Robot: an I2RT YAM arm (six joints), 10 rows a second.
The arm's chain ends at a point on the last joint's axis. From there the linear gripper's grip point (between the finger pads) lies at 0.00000 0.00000 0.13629 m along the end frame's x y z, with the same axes.
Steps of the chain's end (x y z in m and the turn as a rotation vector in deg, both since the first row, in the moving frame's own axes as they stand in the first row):
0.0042 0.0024 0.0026 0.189 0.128 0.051
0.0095 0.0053 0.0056 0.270 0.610 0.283
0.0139 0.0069 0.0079 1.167 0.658 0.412
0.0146 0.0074 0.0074 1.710 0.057 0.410
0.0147 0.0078 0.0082 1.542 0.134 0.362
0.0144 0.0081 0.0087 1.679 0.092 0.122
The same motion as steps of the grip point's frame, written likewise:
0.0045 0.0020 0.0026 0.189 0.128 0.051
0.0110 0.0047 0.0056 0.270 0.610 0.283
0.0155 0.0041 0.0079 1.167 0.658 0.412
0.0148 0.0033 0.0073 1.710 0.057 0.410
0.0150 0.0041 0.0082 1.542 0.134 0.362
0.0146 0.0041 0.0086 1.679 0.092 0.122

